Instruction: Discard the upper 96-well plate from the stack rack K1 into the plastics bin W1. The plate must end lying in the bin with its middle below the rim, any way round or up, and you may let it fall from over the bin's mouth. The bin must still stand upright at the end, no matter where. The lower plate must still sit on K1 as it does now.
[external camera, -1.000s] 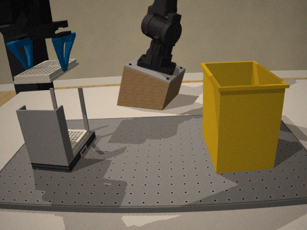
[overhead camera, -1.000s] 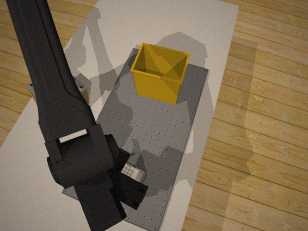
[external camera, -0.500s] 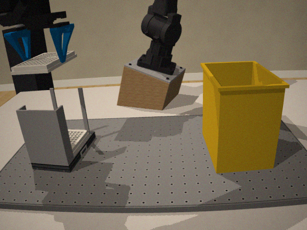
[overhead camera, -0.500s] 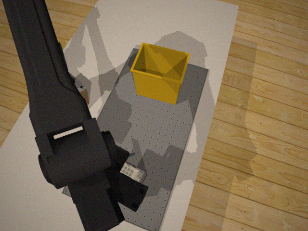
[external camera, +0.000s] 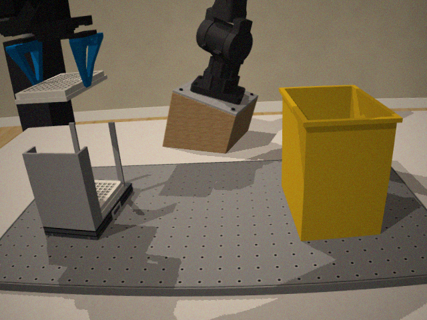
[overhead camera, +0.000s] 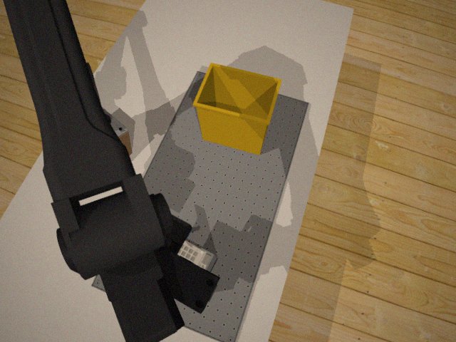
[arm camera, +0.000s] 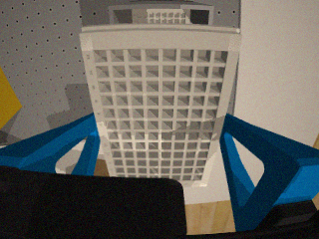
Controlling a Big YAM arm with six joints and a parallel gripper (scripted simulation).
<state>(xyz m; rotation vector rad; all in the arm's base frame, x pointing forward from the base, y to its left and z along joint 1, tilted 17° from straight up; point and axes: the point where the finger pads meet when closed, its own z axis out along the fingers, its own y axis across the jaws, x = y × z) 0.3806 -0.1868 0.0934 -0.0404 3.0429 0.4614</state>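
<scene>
Right now my hand is 390 mm to the right of the yellow bin W1, 140 mm above it and 70 mm past it.
</scene>
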